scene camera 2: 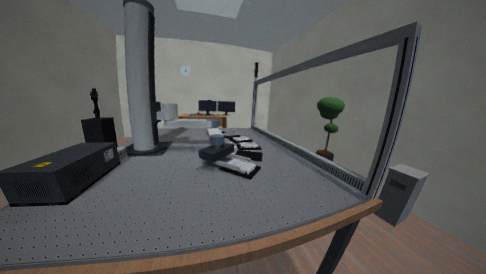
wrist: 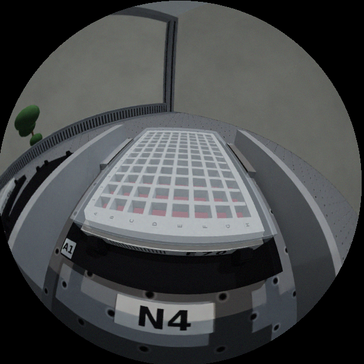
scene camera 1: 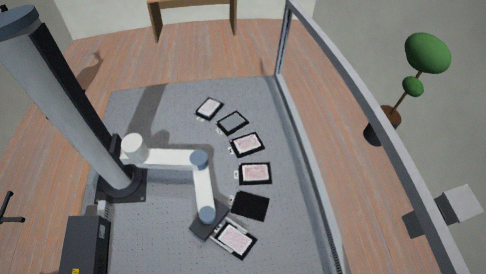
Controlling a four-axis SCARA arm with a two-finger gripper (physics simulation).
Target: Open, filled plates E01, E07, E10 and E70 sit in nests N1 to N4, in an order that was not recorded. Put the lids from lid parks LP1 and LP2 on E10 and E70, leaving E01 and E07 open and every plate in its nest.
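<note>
My gripper is shut on a clear lid, one finger along each long side. The lid is level and around the top of plate E70, whose front label reads E70; I cannot tell if it is fully seated. E70 sits in black nest N4. Two pink-filled plates and a paler plate sit open in other nests; their labels are unreadable. A black lid park beside N4 is bare. Another park appears to hold a clear lid.
The arm's column stands at the left, with a dark control box near it. A metal-framed screen runs along the right of the perforated table.
</note>
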